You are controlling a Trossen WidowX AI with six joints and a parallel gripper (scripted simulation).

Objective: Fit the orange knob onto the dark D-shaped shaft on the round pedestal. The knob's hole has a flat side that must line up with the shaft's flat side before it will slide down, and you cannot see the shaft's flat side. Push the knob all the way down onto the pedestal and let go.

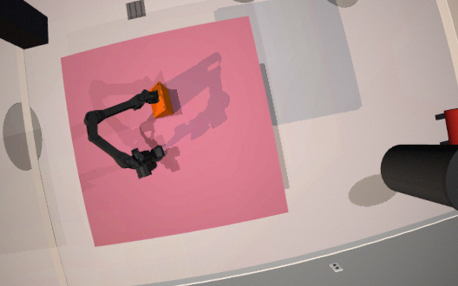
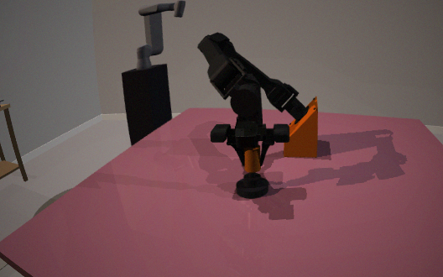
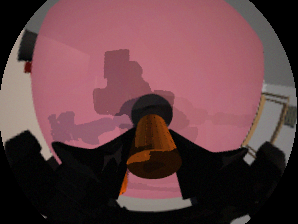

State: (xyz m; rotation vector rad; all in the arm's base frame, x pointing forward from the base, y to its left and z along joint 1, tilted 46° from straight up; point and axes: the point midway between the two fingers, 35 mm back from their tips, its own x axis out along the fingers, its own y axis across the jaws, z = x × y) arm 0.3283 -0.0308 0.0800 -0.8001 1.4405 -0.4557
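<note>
Right now my gripper tip is 4 cm above the dark round pedestal. Also, from my gripper tip: orange knob 2 cm above.
</note>
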